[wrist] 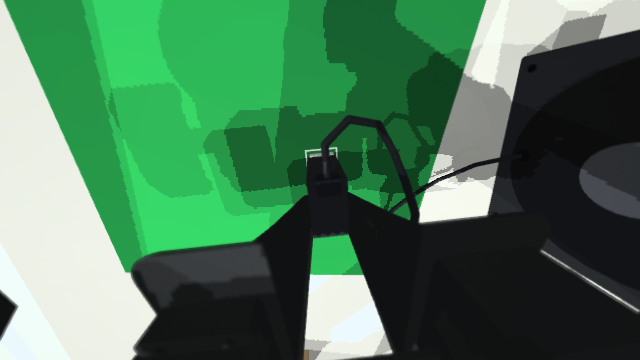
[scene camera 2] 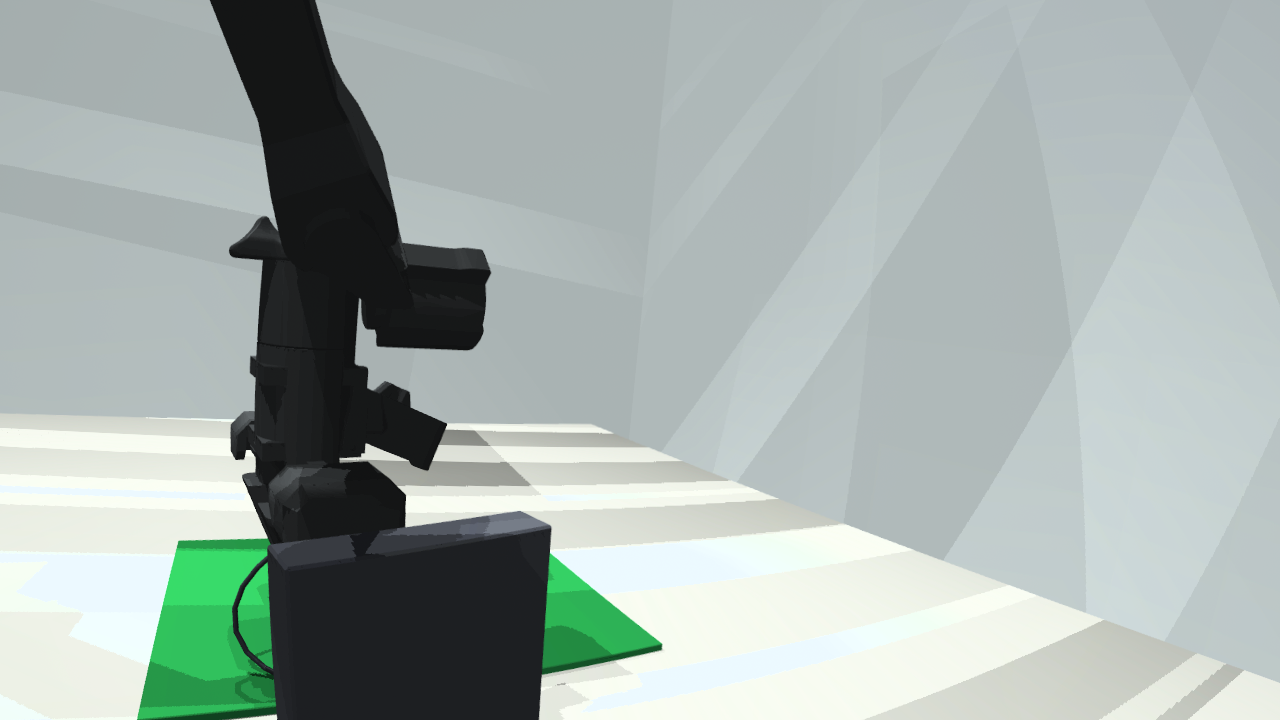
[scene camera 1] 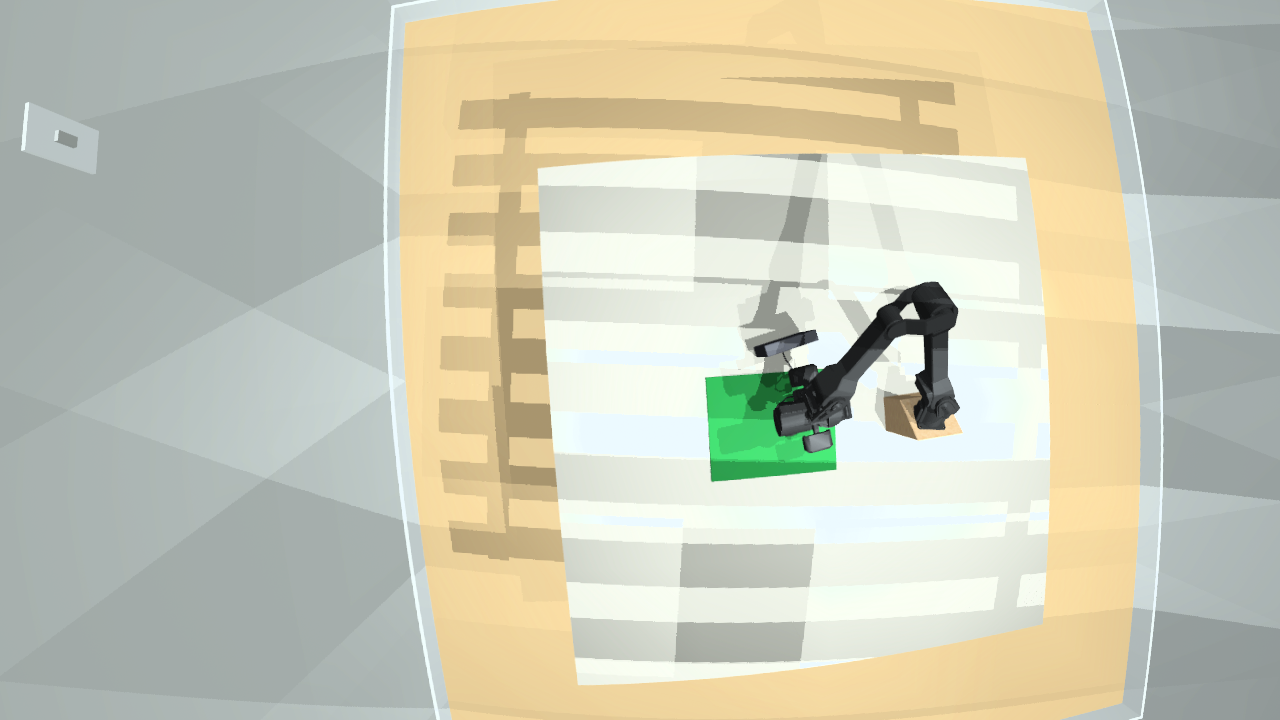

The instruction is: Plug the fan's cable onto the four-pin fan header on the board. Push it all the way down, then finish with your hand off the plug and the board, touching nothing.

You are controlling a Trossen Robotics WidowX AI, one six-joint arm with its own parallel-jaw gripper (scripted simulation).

Labels:
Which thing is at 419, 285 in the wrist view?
My gripper.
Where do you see a green board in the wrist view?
188, 130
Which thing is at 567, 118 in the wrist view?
A black fan.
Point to a green board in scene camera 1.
743, 440

